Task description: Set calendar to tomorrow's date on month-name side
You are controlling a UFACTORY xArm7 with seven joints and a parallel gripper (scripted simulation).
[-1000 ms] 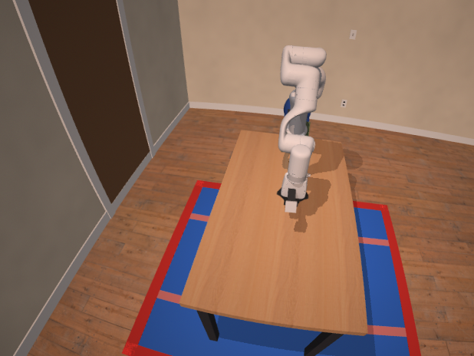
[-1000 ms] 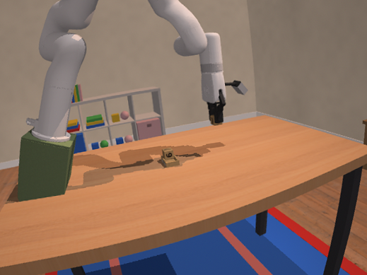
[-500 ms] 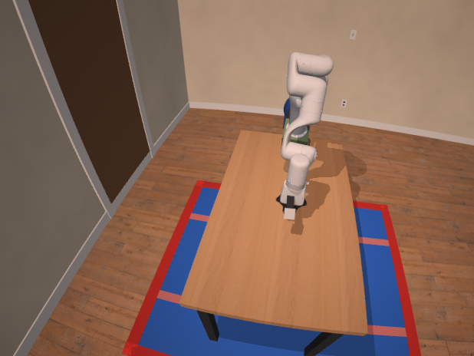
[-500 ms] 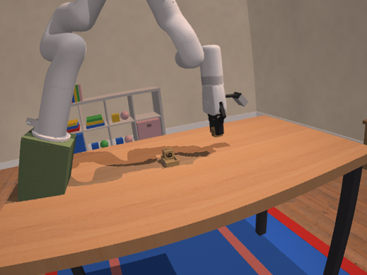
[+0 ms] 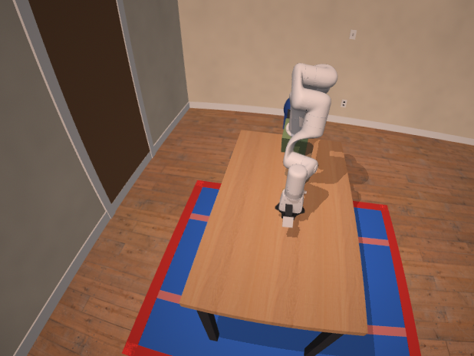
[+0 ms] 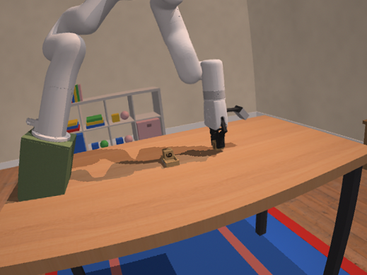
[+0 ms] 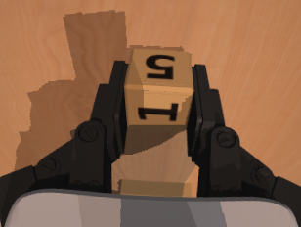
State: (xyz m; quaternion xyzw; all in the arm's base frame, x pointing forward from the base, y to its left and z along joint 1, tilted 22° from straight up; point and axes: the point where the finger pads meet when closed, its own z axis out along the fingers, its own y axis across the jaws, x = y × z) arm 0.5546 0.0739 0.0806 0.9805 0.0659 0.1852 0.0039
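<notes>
Now: hand 1 cm above the wooden digit cube. Also, from my hand: low tray (18 cm behind, 3 cm to the right, 3 cm below); then wooden cube (18 cm behind, 1 cm to the right, 1 cm below).
</notes>
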